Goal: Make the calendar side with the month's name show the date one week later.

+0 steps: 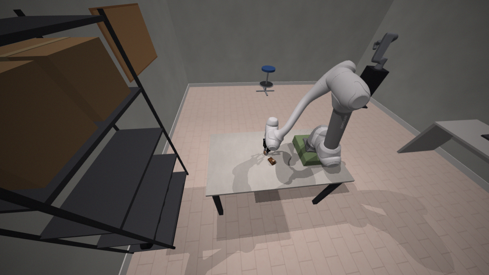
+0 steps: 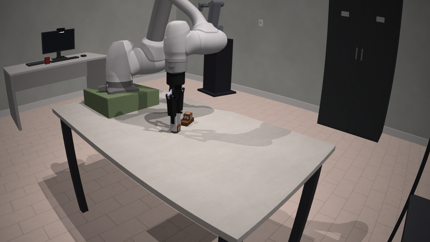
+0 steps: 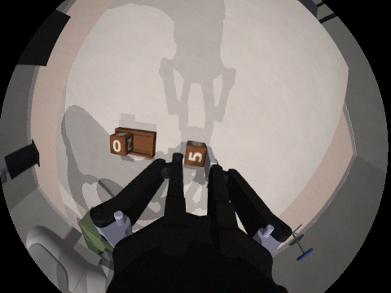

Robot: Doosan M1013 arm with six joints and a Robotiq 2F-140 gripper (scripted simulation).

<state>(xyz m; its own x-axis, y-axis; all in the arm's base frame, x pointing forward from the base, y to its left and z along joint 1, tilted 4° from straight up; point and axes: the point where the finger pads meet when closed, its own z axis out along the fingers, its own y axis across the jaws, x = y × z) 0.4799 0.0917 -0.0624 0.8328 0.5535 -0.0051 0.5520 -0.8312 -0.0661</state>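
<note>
Now: the brown cube 30 mm below my hand. The rest, counted from my hand: brown tray (90 mm to the left, 60 mm behind, 30 mm below).
</note>
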